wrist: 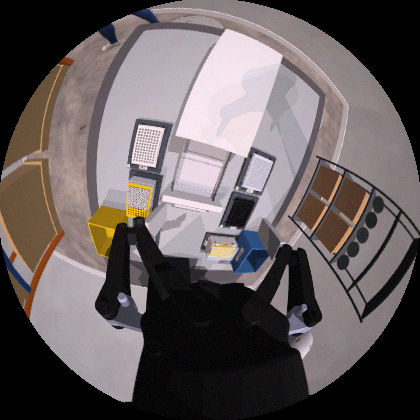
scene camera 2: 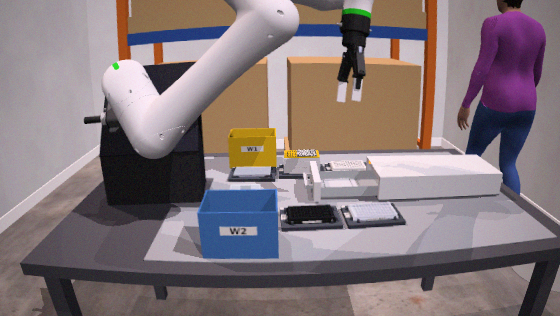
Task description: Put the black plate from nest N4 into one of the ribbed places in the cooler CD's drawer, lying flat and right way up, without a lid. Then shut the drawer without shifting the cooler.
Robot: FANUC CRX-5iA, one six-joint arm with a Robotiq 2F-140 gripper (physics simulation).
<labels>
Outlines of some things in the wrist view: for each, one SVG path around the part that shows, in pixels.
My gripper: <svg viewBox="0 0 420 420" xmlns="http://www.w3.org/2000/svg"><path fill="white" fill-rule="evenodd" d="M116 224L105 281L94 306L114 328L125 327L142 332L143 347L131 399L134 407L178 419L233 420L272 412L308 397L300 352L288 343L288 334L298 336L322 318L314 297L310 267L303 248L292 249L268 219L262 218L257 235L274 262L255 291L244 286L242 282L220 284L197 279L196 282L187 283L176 267L170 266L153 240L166 220L167 202L161 202L145 218L135 216L133 227L127 227L125 222ZM288 264L287 313L284 315L270 302ZM130 245L136 245L147 273L162 300L143 314L137 311L130 293Z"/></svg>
A white cooler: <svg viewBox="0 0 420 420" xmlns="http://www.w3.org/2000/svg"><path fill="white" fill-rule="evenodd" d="M282 54L249 36L227 28L224 30L205 60L182 112L175 135L185 137L186 141L178 165L173 188L165 187L162 201L172 202L174 206L203 212L206 209L221 212L222 205L215 196L232 152L244 157L247 156L270 95Z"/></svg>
A white plate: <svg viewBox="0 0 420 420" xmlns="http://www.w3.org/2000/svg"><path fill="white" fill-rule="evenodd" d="M138 124L131 163L155 167L165 128Z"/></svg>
A clear plate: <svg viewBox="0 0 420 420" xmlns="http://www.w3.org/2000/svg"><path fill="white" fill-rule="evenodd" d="M252 153L253 156L251 156L241 186L261 191L272 165L272 160Z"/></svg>
</labels>
